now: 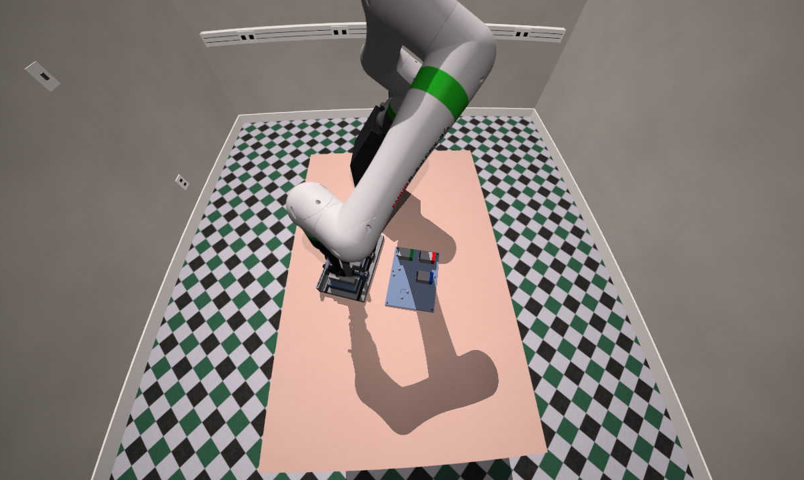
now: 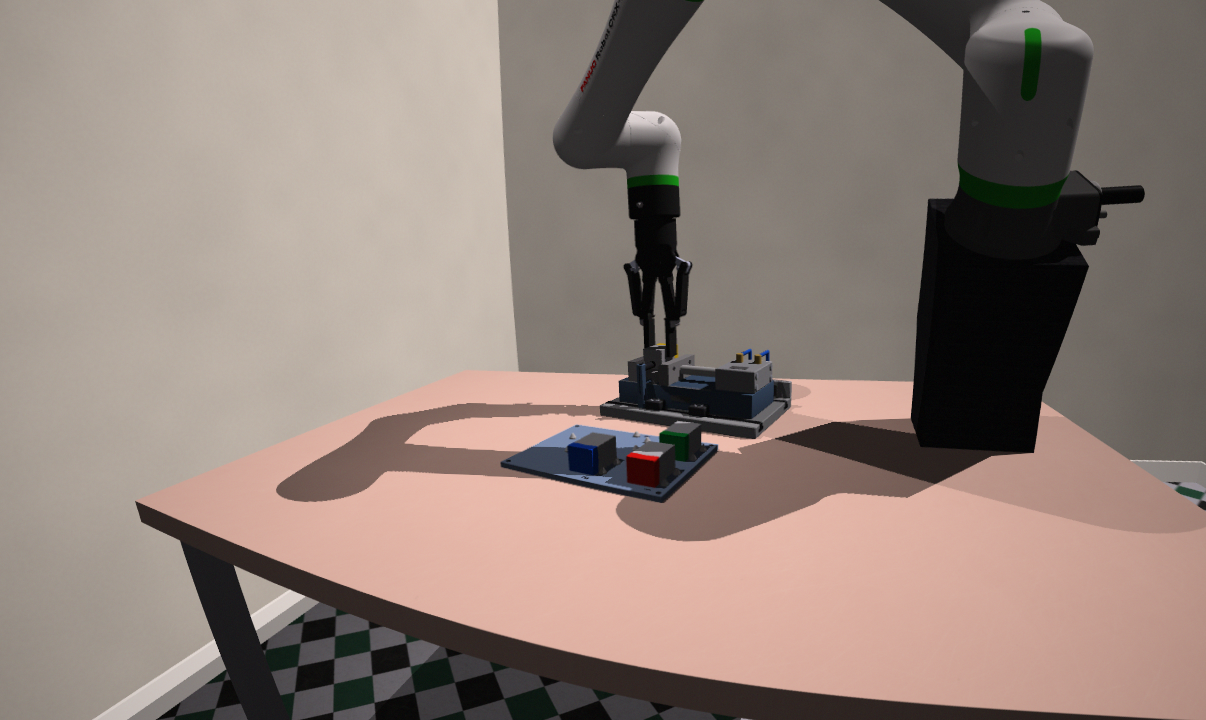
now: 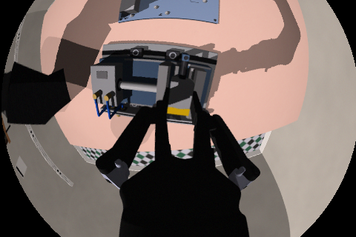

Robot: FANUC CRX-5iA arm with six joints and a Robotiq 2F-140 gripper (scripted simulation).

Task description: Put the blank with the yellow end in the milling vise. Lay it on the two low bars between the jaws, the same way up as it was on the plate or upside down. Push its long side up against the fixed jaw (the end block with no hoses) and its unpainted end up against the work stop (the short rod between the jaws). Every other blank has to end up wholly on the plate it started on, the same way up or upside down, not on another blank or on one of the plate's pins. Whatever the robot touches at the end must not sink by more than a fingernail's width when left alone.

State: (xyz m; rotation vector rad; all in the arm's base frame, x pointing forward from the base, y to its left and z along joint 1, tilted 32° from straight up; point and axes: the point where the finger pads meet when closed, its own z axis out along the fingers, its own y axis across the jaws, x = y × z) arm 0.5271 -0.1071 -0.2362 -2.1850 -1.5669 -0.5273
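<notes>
My gripper is now 30 mm above the yellow-ended blank. Round my hand: green-ended blank (80 mm behind, 240 mm to the left, 110 mm below); then fixed jaw (30 mm ahead, 10 mm to the right, 60 mm below); then plate (20 mm ahead, 260 mm to the left, 130 mm below).
</notes>
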